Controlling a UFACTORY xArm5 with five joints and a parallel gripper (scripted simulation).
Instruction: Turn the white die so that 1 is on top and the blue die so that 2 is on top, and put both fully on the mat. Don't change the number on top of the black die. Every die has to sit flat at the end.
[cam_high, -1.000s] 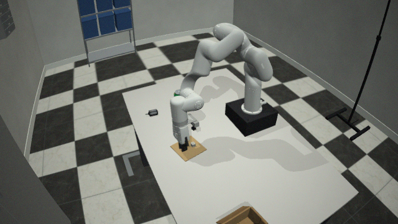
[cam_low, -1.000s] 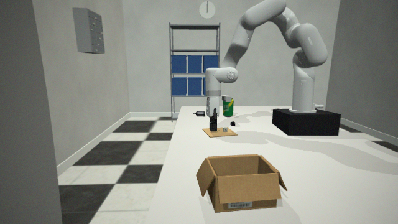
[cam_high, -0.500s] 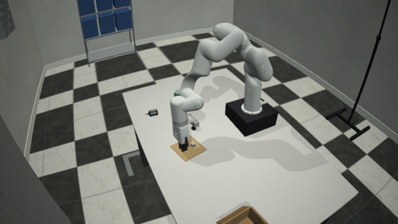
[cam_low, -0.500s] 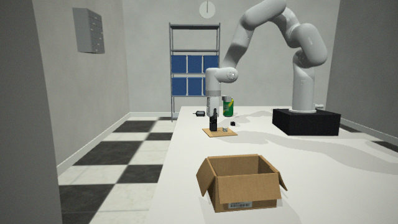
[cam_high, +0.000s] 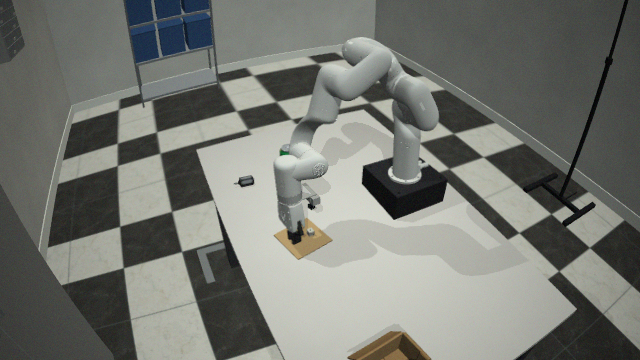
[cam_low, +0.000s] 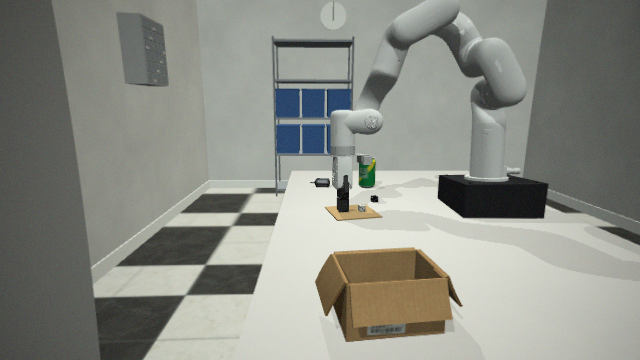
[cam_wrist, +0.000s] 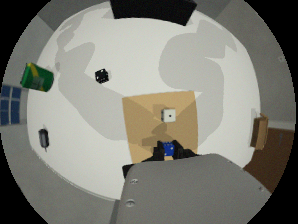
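The blue die lies 10 mm below my hand. The rest, counted from my hand: tan mat 30 mm behind, 20 mm below; black die 140 mm to the right, 120 mm behind, 20 mm below; white die 60 mm behind, 10 mm to the right, 10 mm below.
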